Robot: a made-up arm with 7 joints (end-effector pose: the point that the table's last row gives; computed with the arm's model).
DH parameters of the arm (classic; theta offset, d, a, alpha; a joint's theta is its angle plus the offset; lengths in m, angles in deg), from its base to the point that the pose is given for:
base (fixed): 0 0 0 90
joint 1: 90 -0.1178 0 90
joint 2: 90 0 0 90
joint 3: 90 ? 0 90
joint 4: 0 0 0 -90
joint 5: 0 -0.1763 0 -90
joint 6: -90 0 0 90
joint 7: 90 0 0 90
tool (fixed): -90 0 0 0
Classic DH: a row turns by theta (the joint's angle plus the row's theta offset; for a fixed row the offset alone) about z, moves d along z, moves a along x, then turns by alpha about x.
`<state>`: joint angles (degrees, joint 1 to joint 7).
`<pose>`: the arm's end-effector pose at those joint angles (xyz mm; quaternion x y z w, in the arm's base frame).
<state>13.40 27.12 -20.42 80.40 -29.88 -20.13 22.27</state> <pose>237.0 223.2 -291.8 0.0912 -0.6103 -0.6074 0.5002</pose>
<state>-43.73 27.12 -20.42 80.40 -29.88 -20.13 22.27</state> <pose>-116.5 223.2 -357.4 -0.2103 -0.2969 -0.5771 0.7312</pose>
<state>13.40 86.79 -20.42 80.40 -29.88 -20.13 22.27</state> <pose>177.0 463.5 -40.2 0.3916 -0.2249 -0.7646 0.4598</pose>
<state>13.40 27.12 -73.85 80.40 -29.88 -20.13 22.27</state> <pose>136.8 128.6 -365.5 -0.2342 -0.4218 -0.8126 0.3270</pose>
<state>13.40 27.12 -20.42 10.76 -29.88 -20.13 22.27</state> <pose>133.0 332.5 -425.1 0.0272 -0.1536 -0.4841 0.8610</pose>
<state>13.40 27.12 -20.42 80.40 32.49 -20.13 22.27</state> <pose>237.0 223.2 -291.8 -0.2193 -0.7636 -0.2027 0.5725</pose>
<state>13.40 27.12 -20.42 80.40 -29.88 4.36 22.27</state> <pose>237.0 223.2 -291.8 0.1593 -0.5056 -0.5355 0.6574</pose>
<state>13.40 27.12 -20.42 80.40 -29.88 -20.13 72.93</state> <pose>237.0 223.2 -291.8 -0.1316 -0.2918 -0.8101 0.4911</pose>
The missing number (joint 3, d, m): -0.3202
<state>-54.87 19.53 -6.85 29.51 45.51 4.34 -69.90</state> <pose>-318.3 266.4 -329.4 0.6659 0.3052 0.0690 0.6772</pose>
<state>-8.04 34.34 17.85 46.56 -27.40 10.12 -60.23</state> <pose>72.8 399.2 -356.0 0.7991 -0.2521 -0.0540 0.5431</pose>
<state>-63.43 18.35 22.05 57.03 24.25 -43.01 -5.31</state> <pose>-276.3 301.5 -291.5 0.3243 -0.3730 0.0800 0.8656</pose>
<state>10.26 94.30 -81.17 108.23 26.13 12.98 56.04</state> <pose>51.1 394.5 -138.2 -0.3510 0.1571 -0.5257 0.7588</pose>
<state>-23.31 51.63 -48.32 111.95 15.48 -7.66 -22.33</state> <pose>-0.5 241.4 -275.9 -0.1252 -0.5341 -0.2917 0.7835</pose>
